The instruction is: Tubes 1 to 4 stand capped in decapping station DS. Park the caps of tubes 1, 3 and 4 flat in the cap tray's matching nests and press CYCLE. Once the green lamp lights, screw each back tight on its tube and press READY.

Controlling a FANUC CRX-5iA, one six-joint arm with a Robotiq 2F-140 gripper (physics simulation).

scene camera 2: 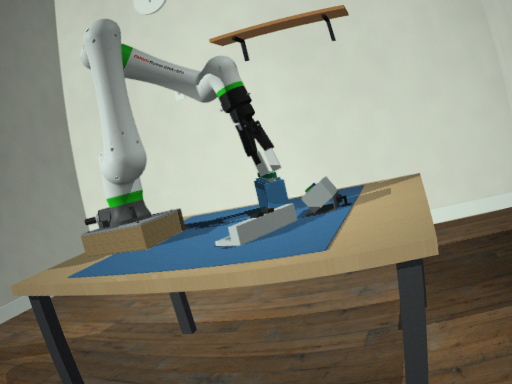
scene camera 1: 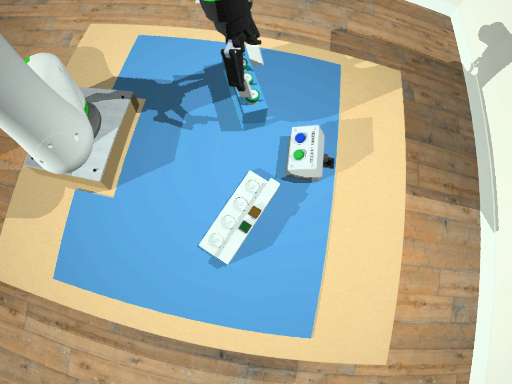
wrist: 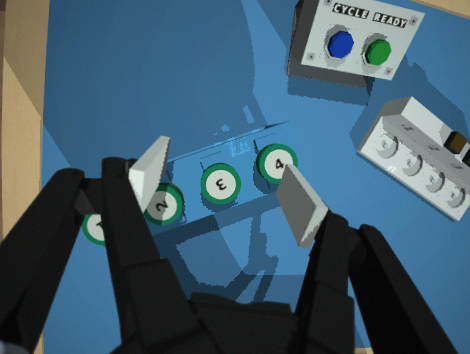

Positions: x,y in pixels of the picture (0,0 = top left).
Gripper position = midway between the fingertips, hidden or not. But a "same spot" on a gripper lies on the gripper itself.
my gripper: scene camera 2; scene camera 1; wrist 226,167
same spot on my gripper: (scene camera 2: pixel 247 138) = (scene camera 1: pixel 236 72)
same spot on grey button box: (scene camera 2: pixel 323 191) = (scene camera 1: pixel 315 173)
